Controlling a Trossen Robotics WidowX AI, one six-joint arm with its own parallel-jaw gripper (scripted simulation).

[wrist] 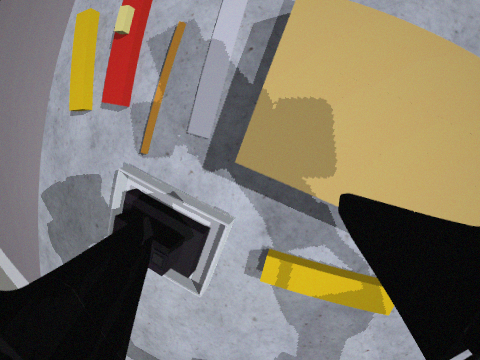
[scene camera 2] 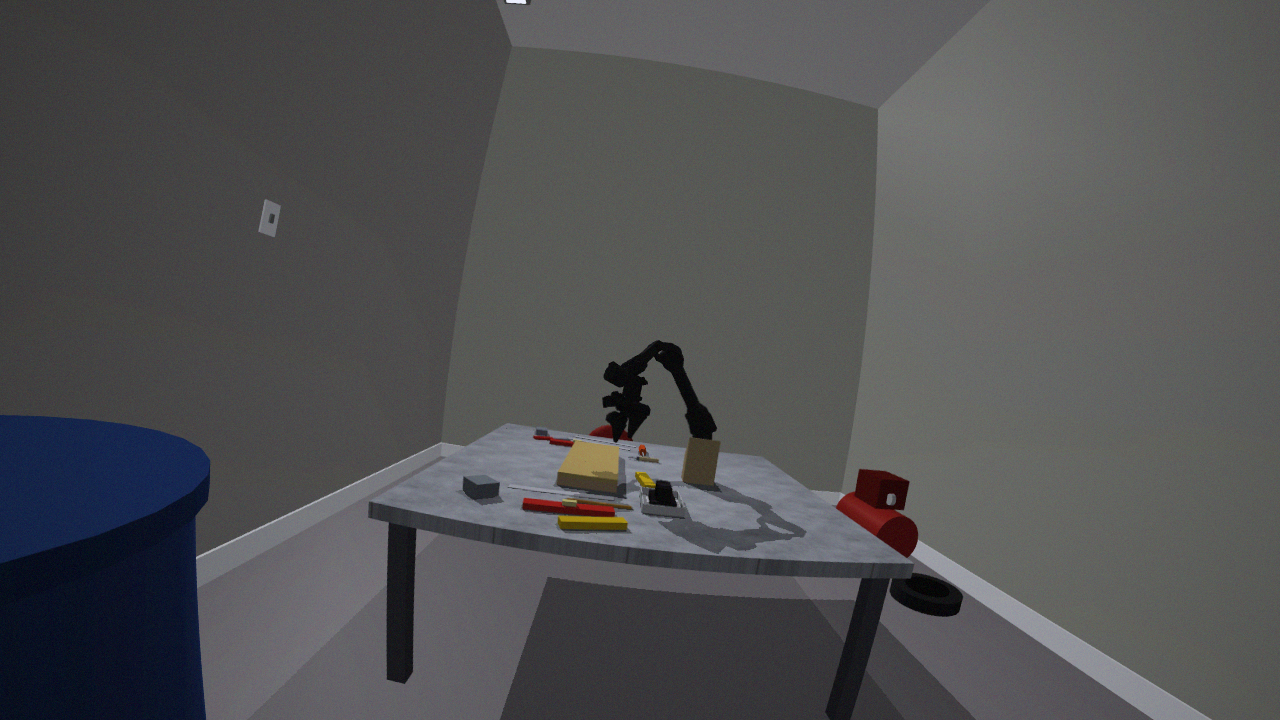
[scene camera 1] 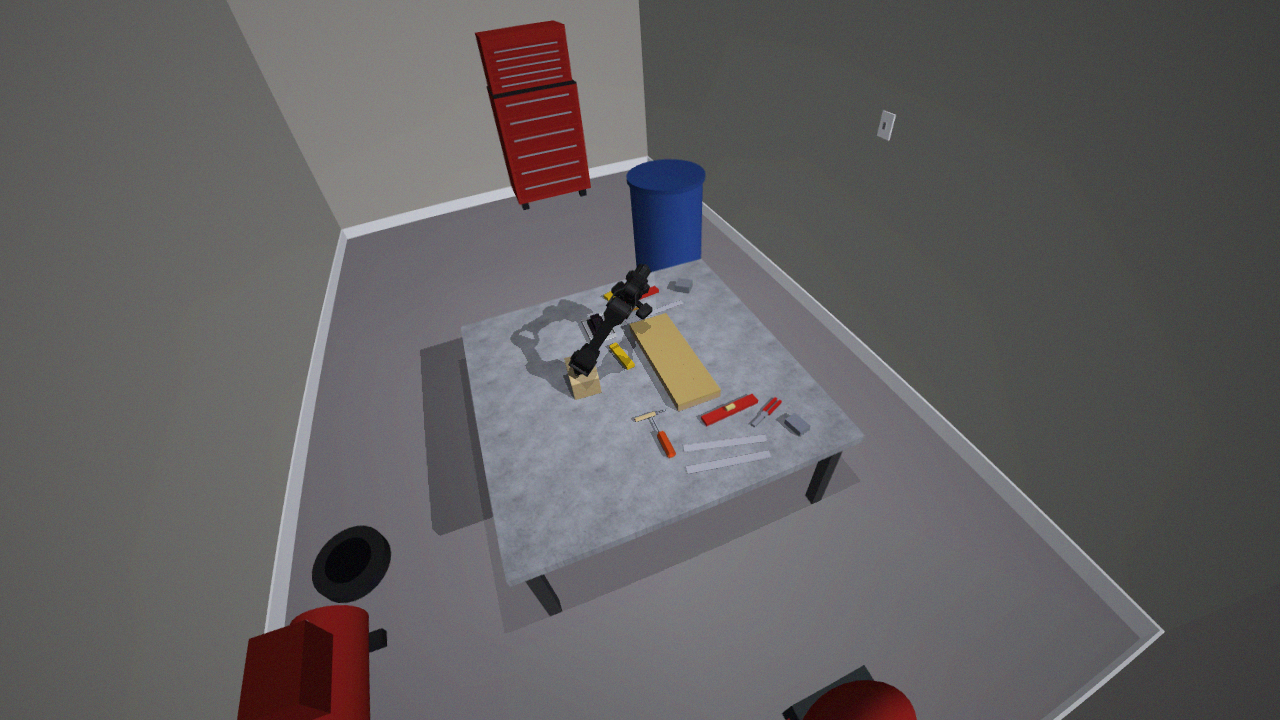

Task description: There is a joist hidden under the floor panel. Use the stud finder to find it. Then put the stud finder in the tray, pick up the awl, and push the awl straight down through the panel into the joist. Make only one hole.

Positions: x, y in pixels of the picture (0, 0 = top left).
Labels:
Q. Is the gripper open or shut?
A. Open.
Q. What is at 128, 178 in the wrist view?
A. A pale tray.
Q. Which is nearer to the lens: the black stud finder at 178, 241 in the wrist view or the yellow bar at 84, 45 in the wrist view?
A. The black stud finder.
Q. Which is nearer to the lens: the thin orange rod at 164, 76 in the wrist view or the yellow bar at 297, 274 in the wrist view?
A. The yellow bar.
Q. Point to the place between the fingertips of the gripper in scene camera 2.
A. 622, 440

